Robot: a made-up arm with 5 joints. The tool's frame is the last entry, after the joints. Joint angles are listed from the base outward. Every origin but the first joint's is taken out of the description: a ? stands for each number. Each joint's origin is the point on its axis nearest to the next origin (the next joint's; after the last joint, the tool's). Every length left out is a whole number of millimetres.
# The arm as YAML. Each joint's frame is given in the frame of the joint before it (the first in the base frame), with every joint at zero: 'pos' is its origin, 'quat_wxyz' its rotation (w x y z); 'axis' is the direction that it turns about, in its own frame. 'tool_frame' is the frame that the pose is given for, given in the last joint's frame.
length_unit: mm
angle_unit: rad
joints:
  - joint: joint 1
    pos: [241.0, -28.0, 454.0]
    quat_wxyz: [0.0, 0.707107, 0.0, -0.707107]
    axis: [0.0, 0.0, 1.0]
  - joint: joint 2
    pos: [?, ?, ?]
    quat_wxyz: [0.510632, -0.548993, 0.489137, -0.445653]
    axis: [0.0, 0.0, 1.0]
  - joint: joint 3
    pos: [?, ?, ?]
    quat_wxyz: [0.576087, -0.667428, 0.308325, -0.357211]
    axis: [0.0, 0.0, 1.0]
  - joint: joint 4
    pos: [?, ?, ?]
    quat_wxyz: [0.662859, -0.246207, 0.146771, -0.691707]
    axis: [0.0, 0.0, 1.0]
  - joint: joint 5
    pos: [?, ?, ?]
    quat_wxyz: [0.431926, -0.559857, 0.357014, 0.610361]
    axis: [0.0, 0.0, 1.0]
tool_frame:
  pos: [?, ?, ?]
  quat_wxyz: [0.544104, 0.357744, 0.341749, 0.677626]
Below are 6 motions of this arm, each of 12 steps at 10 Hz.
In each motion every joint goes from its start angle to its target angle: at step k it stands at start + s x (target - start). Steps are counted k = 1, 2, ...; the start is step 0. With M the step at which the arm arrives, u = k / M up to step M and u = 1 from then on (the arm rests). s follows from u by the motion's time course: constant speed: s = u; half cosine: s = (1 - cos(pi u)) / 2; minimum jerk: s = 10 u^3 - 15 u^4 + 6 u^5.
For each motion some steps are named. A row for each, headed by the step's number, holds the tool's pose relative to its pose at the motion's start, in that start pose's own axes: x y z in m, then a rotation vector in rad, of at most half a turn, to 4 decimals.
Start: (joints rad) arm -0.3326 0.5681 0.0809 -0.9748 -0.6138
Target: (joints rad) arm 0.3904 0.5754 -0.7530 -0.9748 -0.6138
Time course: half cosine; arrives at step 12
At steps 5, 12:
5: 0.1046 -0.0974 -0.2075 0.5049 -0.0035 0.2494
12: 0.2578 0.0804 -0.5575 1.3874 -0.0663 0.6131

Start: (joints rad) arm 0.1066 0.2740 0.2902 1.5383 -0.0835
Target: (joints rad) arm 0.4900 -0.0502 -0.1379 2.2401 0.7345
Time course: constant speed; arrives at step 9
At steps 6, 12:
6: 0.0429 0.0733 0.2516 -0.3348 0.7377 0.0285
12: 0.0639 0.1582 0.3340 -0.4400 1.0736 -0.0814

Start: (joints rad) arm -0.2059 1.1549 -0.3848 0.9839 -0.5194
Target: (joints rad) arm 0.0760 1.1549 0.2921 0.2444 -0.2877
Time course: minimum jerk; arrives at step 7
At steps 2, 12:
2: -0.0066 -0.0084 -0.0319 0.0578 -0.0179 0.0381
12: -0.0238 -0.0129 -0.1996 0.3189 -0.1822 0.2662

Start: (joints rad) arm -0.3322 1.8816 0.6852 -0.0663 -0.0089
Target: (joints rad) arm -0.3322 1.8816 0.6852 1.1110 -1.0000
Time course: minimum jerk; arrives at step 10
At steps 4, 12:
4: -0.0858 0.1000 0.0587 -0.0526 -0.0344 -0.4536
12: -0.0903 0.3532 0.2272 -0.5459 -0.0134 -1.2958

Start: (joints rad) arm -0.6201 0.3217 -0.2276 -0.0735 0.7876
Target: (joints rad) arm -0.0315 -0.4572 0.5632 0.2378 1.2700
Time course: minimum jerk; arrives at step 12
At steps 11, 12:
11: -0.1607 0.3130 0.0805 1.3388 0.6975 0.5361
12: -0.1621 0.3135 0.0833 1.3460 0.7027 0.5385

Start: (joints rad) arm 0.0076 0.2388 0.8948 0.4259 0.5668
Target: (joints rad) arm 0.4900 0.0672 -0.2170 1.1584 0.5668
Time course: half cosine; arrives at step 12
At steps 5, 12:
5: 0.0297 -0.1105 0.2375 -0.2671 0.3183 0.1037
12: 0.2281 -0.0648 0.5989 -0.7919 0.8000 0.1943

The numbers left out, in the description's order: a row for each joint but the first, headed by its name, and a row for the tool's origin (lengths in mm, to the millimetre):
joint 2: 20.0 -78.0 0.0
joint 3: -91.0 -91.0 0.0
joint 4: -157.0 -181.0 0.0
joint 5: 312.0 -185.0 0.0
tool: 34.0 -6.0 0.0

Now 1 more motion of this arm.
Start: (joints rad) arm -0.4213 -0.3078 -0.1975 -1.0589 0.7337
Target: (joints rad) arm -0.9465 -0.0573 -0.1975 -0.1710 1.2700
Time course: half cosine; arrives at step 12
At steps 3, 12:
3: -0.0276 0.0344 0.0125 0.0386 0.1406 -0.0727
12: -0.0427 0.3084 0.0643 0.5012 0.6667 -0.5887

